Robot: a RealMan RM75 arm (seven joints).
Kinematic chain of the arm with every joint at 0, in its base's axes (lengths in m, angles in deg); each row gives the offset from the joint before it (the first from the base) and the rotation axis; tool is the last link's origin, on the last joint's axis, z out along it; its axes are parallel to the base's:
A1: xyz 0 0 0.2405 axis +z
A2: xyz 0 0 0 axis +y
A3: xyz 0 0 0.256 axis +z
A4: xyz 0 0 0 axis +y
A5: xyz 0 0 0.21 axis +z
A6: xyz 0 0 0 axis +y
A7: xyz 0 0 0.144 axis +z
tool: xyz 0 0 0
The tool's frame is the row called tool.
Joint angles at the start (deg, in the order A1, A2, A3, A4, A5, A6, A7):
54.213 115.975 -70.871 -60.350 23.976 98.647 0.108
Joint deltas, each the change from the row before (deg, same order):
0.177 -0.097 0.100 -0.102 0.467 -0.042 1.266
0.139 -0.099 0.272 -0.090 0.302 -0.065 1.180
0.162 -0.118 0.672 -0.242 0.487 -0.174 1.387
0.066 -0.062 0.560 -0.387 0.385 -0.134 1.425
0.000 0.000 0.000 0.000 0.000 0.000 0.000
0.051 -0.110 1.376 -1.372 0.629 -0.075 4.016
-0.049 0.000 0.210 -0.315 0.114 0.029 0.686
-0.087 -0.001 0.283 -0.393 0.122 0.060 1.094
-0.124 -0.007 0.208 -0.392 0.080 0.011 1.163
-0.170 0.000 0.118 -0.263 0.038 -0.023 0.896
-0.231 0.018 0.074 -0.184 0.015 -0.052 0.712
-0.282 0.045 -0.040 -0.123 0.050 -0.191 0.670
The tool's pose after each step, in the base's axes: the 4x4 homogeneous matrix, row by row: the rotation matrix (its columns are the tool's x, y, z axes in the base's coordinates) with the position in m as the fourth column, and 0 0 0 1 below. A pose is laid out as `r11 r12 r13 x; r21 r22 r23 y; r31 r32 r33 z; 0 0 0 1`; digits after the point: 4 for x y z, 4 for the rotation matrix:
0.2372 -0.7963 0.5565 0.1436; -0.9690 -0.2345 0.0775 0.3960; 0.0688 -0.5576 -0.8272 0.0186; 0 0 0 1
0.2237 -0.8049 0.5497 0.1419; -0.9733 -0.2145 0.0821 0.3969; 0.0518 -0.5534 -0.8313 0.0195; 0 0 0 1
0.2081 -0.8186 0.5354 0.1393; -0.9778 -0.1884 0.0919 0.3987; 0.0257 -0.5426 -0.8396 0.0213; 0 0 0 1
0.1920 -0.8305 0.5229 0.1369; -0.9814 -0.1627 0.1018 0.4001; 0.0005 -0.5327 -0.8463 0.0230; 0 0 0 1
0.1920 -0.8305 0.5229 0.1369; -0.9814 -0.1627 0.1018 0.4001; 0.0005 -0.5327 -0.8463 0.0230; 0 0 0 1
0.1440 -0.8564 0.4959 0.1313; -0.9875 -0.0916 0.1286 0.4030; -0.0647 -0.5082 -0.8588 0.0283; 0 0 0 1
0.1354 -0.8604 0.4913 0.1304; -0.9879 -0.0796 0.1328 0.4032; -0.0752 -0.5034 -0.8608 0.0292; 0 0 0 1
0.1202 -0.8657 0.4858 0.1296; -0.9886 -0.0600 0.1378 0.4034; -0.0901 -0.4969 -0.8631 0.0304; 0 0 0 1
0.1042 -0.8702 0.4816 0.1291; -0.9889 -0.0392 0.1431 0.4036; -0.1057 -0.4912 -0.8646 0.0316; 0 0 0 1
0.0905 -0.8730 0.4793 0.1294; -0.9890 -0.0221 0.1464 0.4036; -0.1172 -0.4872 -0.8654 0.0323; 0 0 0 1
0.0780 -0.8750 0.4779 0.1303; -0.9889 -0.0072 0.1482 0.4033; -0.1263 -0.4841 -0.8658 0.0327; 0 0 0 1
0.0665 -0.8767 0.4765 0.1316; -0.9887 0.0066 0.1500 0.4031; -0.1346 -0.4810 -0.8663 0.0325; 0 0 0 1

